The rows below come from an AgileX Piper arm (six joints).
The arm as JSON. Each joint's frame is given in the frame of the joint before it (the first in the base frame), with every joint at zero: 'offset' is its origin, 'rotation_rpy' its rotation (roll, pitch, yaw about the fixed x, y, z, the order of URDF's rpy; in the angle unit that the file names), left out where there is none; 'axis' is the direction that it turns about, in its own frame. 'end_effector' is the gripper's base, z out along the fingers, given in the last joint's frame.
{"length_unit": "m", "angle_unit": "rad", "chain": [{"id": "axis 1", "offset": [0.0, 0.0, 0.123], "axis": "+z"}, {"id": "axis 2", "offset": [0.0, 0.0, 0.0], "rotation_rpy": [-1.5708, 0.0, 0.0], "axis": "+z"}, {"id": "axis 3", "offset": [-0.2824, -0.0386, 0.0], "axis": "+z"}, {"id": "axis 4", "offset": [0.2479, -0.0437, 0.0], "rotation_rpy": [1.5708, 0.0, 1.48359], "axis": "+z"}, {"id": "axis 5", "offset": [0.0, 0.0, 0.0], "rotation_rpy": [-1.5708, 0.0, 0.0], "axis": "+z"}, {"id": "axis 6", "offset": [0.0, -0.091, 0.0], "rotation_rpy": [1.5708, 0.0, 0.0], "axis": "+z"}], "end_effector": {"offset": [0.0, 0.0, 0.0]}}
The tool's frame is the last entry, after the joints.
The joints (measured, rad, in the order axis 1, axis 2, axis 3, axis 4, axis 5, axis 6), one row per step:
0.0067 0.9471 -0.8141 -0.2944 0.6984 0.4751
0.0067 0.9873 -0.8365 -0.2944 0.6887 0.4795
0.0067 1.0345 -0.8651 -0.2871 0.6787 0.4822
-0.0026 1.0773 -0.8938 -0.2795 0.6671 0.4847
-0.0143 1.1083 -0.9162 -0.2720 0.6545 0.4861
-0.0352 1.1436 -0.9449 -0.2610 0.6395 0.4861
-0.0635 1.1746 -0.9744 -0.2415 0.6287 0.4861
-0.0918 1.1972 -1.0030 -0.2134 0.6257 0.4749
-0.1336 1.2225 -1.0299 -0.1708 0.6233 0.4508
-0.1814 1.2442 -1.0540 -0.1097 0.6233 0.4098
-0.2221 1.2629 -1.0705 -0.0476 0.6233 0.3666
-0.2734 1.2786 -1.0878 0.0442 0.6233 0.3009
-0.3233 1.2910 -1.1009 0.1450 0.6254 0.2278
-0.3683 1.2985 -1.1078 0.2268 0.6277 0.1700
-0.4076 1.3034 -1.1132 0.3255 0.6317 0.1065
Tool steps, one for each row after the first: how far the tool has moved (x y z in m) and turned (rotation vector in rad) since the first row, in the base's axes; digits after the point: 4 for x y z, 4 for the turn. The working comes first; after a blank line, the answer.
Tool pose at each row, in the base's axes (x y z in m, rotation vector in rad; the steps are taken from these numbers as rounded here):
0.1851 -0.0157 0.3261 0.3689 2.2493 -0.0826
0.1950 -0.0155 0.3262 0.3711 2.2573 -0.0804
0.2068 -0.0148 0.3263 0.3758 2.2670 -0.0713
0.2178 -0.0161 0.3270 0.3906 2.2691 -0.0652
0.2262 -0.0181 0.3279 0.4063 2.2645 -0.0596
0.2359 -0.0223 0.3297 0.4323 2.2542 -0.0545
0.2442 -0.0284 0.3320 0.4733 2.2407 -0.0450
0.2502 -0.0344 0.3354 0.5090 2.2287 -0.0337
0.2560 -0.0435 0.3372 0.5553 2.2199 -0.0214
0.2603 -0.0537 0.3388 0.6014 2.2122 -0.0013
0.2636 -0.0621 0.3388 0.6380 2.2082 0.0226
0.2657 -0.0721 0.3400 0.6775 2.1956 0.0623
0.2668 -0.0813 0.3411 0.7113 2.1802 0.1087
0.2663 -0.0899 0.3419 0.7439 2.1619 0.1445
0.2658 -0.0961 0.3434 0.7712 2.1375 0.1979

0.0099 0.0002 0.0001 0.0034 0.0077 -0.0001
0.0217 0.0009 0.0002 0.0128 0.0164 0.0005
0.0327 -0.0004 0.0009 0.0225 0.0188 -0.0079
0.0411 -0.0024 0.0018 0.0314 0.0150 -0.0177
0.0508 -0.0066 0.0036 0.0428 0.0066 -0.0356
0.0591 -0.0127 0.0059 0.0623 -0.0036 -0.0632
0.0651 -0.0187 0.0093 0.0815 -0.0126 -0.0863
0.0709 -0.0278 0.0111 0.1057 -0.0168 -0.1163
0.0752 -0.0380 0.0127 0.1355 -0.0202 -0.1435
0.0785 -0.0464 0.0127 0.1652 -0.0212 -0.1622
0.0806 -0.0564 0.0139 0.2065 -0.0312 -0.1789
0.0817 -0.0656 0.0150 0.2506 -0.0445 -0.1896
0.0812 -0.0742 0.0158 0.2866 -0.0591 -0.2035
0.0807 -0.0804 0.0173 0.3334 -0.0810 -0.2086

